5 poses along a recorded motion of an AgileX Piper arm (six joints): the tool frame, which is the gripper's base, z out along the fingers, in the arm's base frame.
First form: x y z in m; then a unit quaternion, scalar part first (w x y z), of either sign.
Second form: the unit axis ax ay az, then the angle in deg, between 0 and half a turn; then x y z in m. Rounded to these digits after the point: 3 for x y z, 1 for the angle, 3 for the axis.
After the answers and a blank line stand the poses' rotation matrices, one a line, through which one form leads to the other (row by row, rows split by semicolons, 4 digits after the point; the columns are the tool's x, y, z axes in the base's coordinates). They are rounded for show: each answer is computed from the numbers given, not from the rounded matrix.
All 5 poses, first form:
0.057, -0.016, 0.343, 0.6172, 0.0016, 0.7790, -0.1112
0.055, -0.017, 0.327, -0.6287, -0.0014, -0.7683, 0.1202
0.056, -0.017, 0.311, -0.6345, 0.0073, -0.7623, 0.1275
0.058, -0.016, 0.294, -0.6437, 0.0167, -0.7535, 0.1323
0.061, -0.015, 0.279, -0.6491, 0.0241, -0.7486, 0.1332
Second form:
0.002, 0.990, -0.141, 103.8, 0.057, -0.016, 0.343
0.002, 0.988, -0.155, 102.1, 0.055, -0.017, 0.327
-0.009, 0.986, -0.165, 101.2, 0.056, -0.017, 0.311
-0.022, 0.985, -0.173, 99.9, 0.058, -0.016, 0.294
-0.032, 0.984, -0.175, 99.1, 0.061, -0.015, 0.279

-0.2382 0.1397 0.9611; -0.1348 0.9753 -0.1752; -0.9618 -0.1712 -0.2135
-0.2095 0.1533 0.9657; -0.1490 0.9711 -0.1865; -0.9664 -0.1829 -0.1806
-0.1947 0.1507 0.9692; -0.1729 0.9674 -0.1851; -0.9655 -0.2036 -0.1623
-0.1707 0.1452 0.9746; -0.1955 0.9644 -0.1779; -0.9657 -0.2209 -0.1362
-0.1562 0.1368 0.9782; -0.2090 0.9634 -0.1681; -0.9654 -0.2307 -0.1219

